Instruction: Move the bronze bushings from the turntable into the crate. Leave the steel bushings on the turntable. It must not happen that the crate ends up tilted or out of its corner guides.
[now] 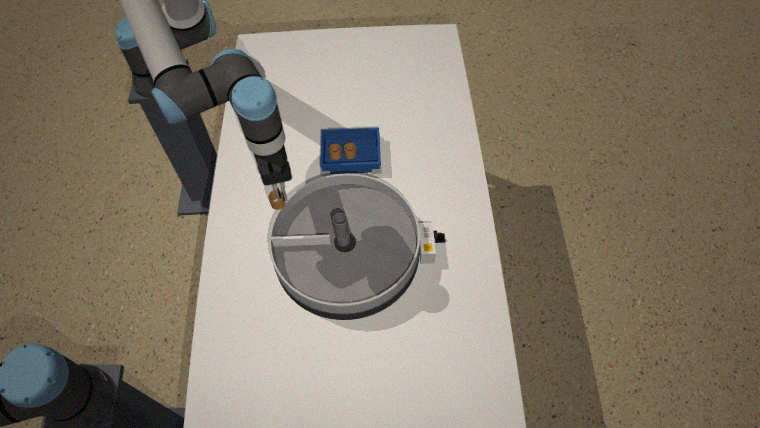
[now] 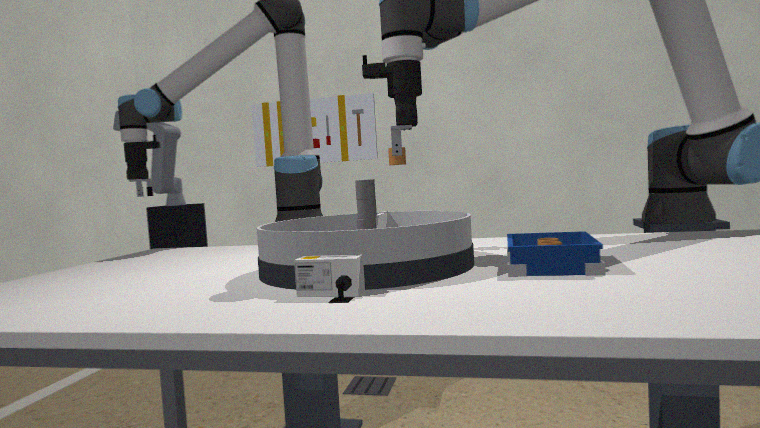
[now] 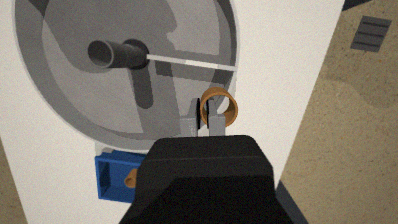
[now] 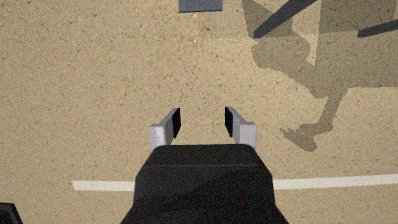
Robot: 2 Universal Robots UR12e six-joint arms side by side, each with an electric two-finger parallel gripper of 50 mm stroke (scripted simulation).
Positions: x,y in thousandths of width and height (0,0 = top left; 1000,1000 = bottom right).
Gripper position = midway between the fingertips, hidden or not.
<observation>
I see my left gripper (image 2: 523,363), my right gripper (image 2: 191,459), a blue crate (image 2: 712,609) and a steel bushing (image 3: 240,225).
The blue crate shows as well in image 1 (image 1: 484,328) and in image 3 (image 3: 278,792). My left gripper is seen too in image 3 (image 3: 511,480). My right gripper also shows in image 4 (image 4: 509,520). Image 4 misses the blue crate: it is out of frame.
</observation>
